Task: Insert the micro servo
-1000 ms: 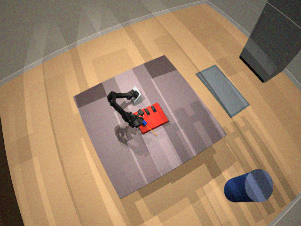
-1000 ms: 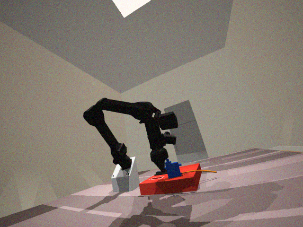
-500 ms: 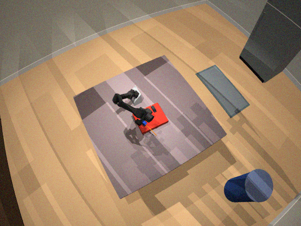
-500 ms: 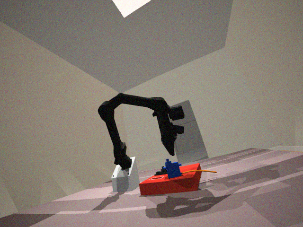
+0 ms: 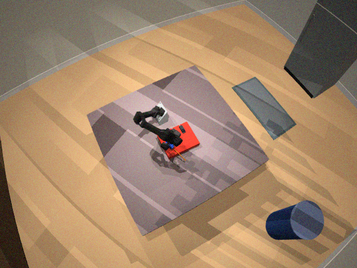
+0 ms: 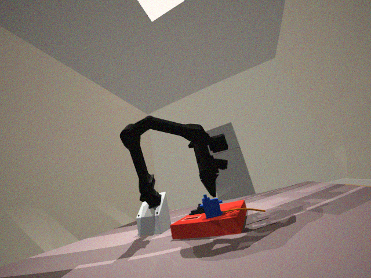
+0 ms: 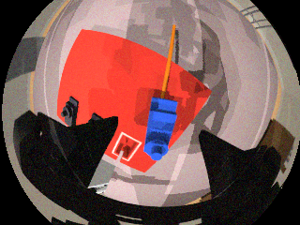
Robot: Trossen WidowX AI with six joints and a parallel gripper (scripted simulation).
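Now: gripper tip 1 cm short of the deck, 9 cm to the right of it and 9 cm above it.
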